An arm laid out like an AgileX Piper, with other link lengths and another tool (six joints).
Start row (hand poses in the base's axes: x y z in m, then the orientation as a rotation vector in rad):
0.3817 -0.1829 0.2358 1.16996 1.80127 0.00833
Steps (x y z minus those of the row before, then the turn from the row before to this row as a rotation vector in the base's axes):
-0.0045 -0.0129 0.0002 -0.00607 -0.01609 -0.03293
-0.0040 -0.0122 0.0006 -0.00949 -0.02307 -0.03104
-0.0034 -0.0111 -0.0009 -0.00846 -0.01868 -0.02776
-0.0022 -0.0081 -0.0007 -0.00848 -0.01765 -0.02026
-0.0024 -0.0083 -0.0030 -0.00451 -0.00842 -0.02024
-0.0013 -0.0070 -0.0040 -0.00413 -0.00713 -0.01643
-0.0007 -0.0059 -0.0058 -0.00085 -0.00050 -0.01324
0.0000 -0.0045 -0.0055 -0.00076 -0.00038 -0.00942
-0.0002 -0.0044 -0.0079 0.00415 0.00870 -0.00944
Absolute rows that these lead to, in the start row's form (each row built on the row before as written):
0.3772 -0.1958 0.2360 1.19194 1.76661 -0.00688
0.3732 -0.2080 0.2366 1.20800 1.72612 -0.01971
0.3698 -0.2191 0.2357 1.22231 1.69148 -0.03225
0.3676 -0.2272 0.2350 1.23010 1.66219 -0.04080
0.3652 -0.2355 0.2320 1.24217 1.64163 -0.05173
0.3639 -0.2425 0.2280 1.25145 1.62452 -0.06077
0.3632 -0.2484 0.2222 1.26155 1.61572 -0.06937
0.3632 -0.2529 0.2167 1.26858 1.60937 -0.07560
0.3630 -0.2573 0.2088 1.28071 1.61182 -0.08380

